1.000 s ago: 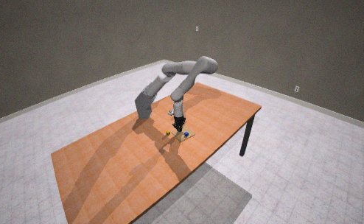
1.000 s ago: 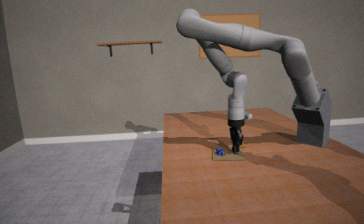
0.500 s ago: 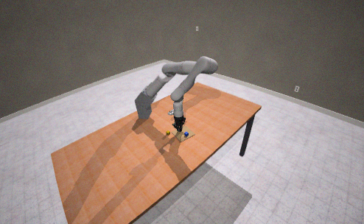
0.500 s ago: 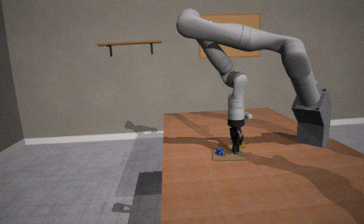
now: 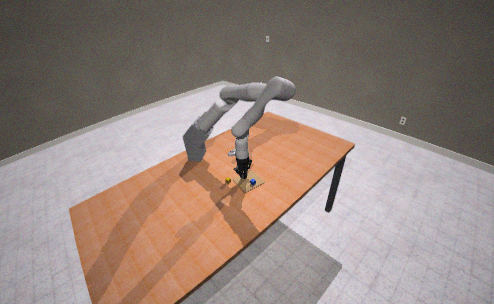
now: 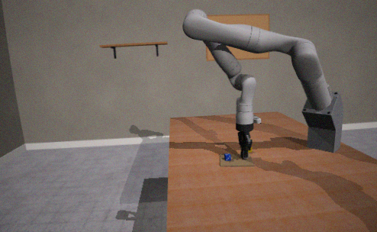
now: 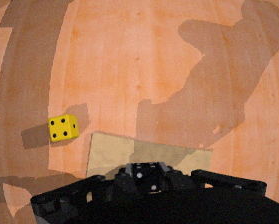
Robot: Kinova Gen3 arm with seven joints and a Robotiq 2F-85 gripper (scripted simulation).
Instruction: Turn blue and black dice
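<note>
Right now my hand is 10 mm above the black die. From my hand the other things lie so: blue die: 80 mm ahead, 10 mm to the left, 10 mm below; then yellow die: 40 mm behind, 90 mm to the right, 20 mm below; then tan mat: 40 mm ahead, 30 mm below.
</note>
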